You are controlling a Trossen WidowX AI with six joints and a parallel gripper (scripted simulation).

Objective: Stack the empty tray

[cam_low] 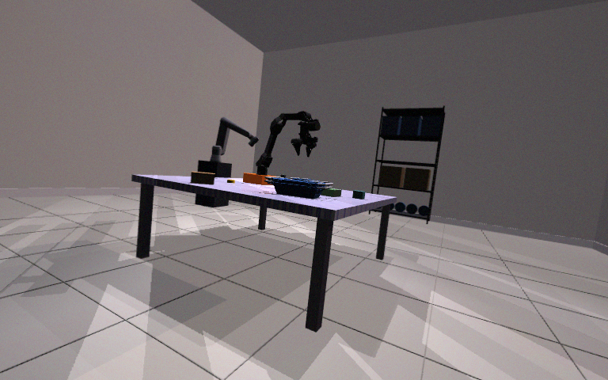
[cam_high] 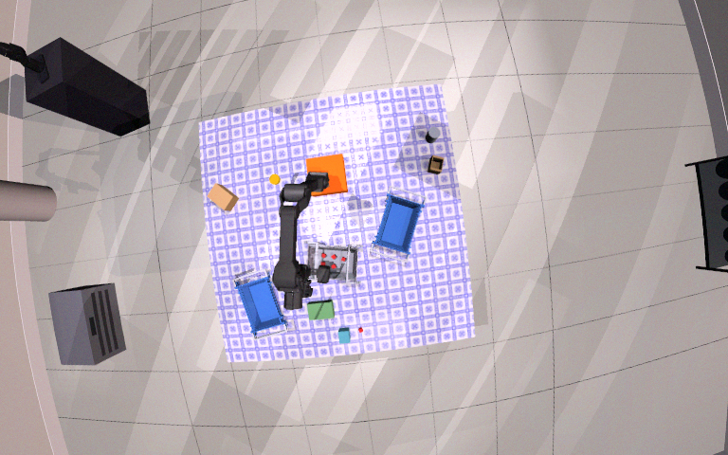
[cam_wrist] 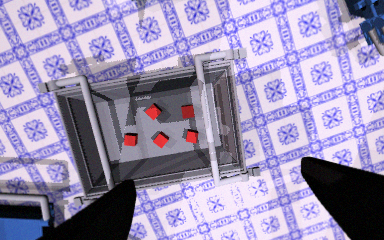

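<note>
Now: the blue tray 80 mm behind my gripper tip, 400 mm to the left of it and 180 mm below it. The rest, counted from my gripper tip: yellow disc: 450 mm behind, 110 mm to the right, 210 mm below; teal block: 380 mm ahead, 20 mm to the left, 200 mm below; green block: 220 mm ahead, 60 mm to the right, 200 mm below.
</note>
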